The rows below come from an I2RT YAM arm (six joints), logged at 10 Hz.
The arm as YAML. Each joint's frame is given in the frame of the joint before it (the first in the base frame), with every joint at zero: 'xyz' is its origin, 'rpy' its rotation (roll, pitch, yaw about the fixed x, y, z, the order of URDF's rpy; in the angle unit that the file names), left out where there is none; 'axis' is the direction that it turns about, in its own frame. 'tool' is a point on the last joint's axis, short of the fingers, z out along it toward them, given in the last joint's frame.
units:
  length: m
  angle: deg
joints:
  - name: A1
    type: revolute
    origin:
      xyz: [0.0, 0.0, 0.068]
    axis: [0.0, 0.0, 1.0]
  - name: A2
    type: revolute
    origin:
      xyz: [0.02, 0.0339, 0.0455]
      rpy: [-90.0, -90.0, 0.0]
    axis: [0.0, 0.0, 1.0]
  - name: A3
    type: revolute
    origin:
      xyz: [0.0, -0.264, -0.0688]
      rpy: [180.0, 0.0, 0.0]
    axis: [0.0, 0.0, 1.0]
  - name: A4
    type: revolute
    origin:
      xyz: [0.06, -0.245, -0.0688]
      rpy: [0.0, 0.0, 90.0]
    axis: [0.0, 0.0, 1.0]
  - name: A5
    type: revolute
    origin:
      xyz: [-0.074, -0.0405, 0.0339]
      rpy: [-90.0, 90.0, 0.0]
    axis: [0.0, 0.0, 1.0]
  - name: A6
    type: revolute
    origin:
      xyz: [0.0, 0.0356, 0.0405]
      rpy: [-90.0, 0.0, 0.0]
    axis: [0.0, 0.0, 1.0]
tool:
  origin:
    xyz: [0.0, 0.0, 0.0]
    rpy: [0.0, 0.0, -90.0]
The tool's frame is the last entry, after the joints.
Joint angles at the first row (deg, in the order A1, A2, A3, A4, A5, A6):
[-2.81 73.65 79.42 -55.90 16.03 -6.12]
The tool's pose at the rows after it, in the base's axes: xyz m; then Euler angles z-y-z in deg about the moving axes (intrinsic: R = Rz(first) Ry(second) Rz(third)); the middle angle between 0 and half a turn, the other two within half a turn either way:
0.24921 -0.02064 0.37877 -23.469 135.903 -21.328
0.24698 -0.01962 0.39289 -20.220 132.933 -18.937
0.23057 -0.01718 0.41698 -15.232 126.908 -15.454
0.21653 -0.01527 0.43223 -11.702 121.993 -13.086
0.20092 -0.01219 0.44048 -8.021 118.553 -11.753
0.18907 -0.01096 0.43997 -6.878 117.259 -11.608
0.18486 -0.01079 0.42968 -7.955 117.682 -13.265
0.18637 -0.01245 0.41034 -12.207 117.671 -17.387
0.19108 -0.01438 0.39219 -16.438 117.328 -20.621
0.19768 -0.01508 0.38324 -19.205 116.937 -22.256
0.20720 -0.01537 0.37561 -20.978 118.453 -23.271
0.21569 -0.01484 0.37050 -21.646 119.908 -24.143
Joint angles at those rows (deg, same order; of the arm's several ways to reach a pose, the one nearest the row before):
[-2.72 72.97 80.91 -55.75 14.27 -6.11]
[-2.73 72.34 82.86 -54.82 12.71 -6.82]
[-2.73 68.88 84.49 -53.18 9.96 -7.87]
[-2.80 65.92 84.82 -51.20 7.54 -8.34]
[-2.64 62.67 83.98 -49.98 4.73 -9.17]
[-2.60 59.98 82.19 -49.53 3.80 -9.65]
[-2.40 58.12 78.91 -48.58 4.92 -10.68]
[-2.13 56.26 73.16 -44.94 8.92 -12.67]
[-1.93 55.35 68.13 -40.87 12.85 -13.85]
[-1.58 55.86 66.00 -38.20 15.66 -14.07]
[-1.34 57.78 65.57 -37.70 17.19 -13.62]
[-1.06 59.68 65.76 -37.65 17.75 -13.54]

